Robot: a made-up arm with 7 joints. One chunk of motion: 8 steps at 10 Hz.
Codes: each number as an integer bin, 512 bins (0 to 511) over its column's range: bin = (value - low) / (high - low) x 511, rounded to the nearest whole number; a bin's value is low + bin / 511 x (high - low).
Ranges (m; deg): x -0.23..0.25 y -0.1..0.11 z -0.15..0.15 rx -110..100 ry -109..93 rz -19..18
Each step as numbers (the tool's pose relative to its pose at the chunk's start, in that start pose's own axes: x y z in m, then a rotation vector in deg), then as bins.
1 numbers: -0.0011 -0.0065 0.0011 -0.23 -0.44 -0.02
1 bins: 244 228 257 267 275 262
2 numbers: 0.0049 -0.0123 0.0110 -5.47 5.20 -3.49
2 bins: 250 213 274 254 289 214
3 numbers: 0.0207 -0.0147 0.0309 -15.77 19.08 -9.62
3 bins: 267 208 308 229 324 130
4 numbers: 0.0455 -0.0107 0.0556 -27.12 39.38 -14.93
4 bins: 293 217 350 202 375 56
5 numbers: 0.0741 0.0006 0.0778 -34.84 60.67 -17.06
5 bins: 324 245 388 183 429 27
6 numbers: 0.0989 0.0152 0.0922 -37.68 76.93 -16.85
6 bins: 350 280 413 176 470 30
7 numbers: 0.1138 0.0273 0.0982 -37.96 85.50 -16.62
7 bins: 366 310 423 175 492 33
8 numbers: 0.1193 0.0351 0.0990 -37.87 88.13 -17.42
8 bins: 372 329 424 176 499 22
